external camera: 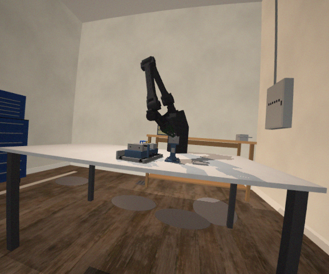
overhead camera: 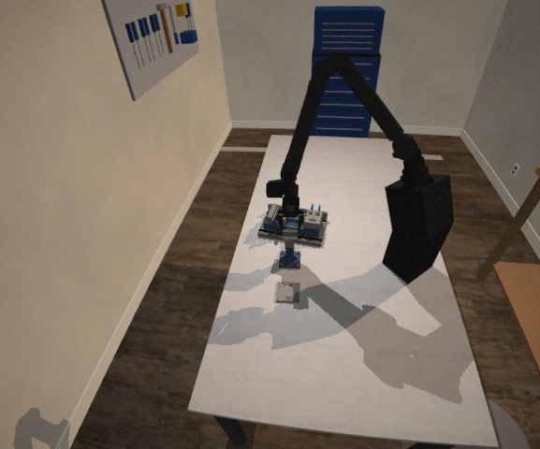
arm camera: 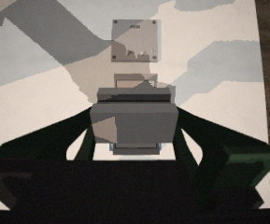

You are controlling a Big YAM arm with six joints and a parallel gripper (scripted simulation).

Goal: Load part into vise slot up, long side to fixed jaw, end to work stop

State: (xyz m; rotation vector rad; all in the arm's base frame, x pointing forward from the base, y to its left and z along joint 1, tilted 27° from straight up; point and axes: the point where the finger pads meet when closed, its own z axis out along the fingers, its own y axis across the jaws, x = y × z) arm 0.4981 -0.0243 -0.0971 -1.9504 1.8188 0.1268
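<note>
Right now my hand is 10 mm to the right of the part. Round my hand: post 100 mm below; then air cylinder rod 190 mm to the right, 80 mm below, 40 mm behind; then work stop rod 170 mm to the right, 70 mm below, 60 mm ahead.
</note>
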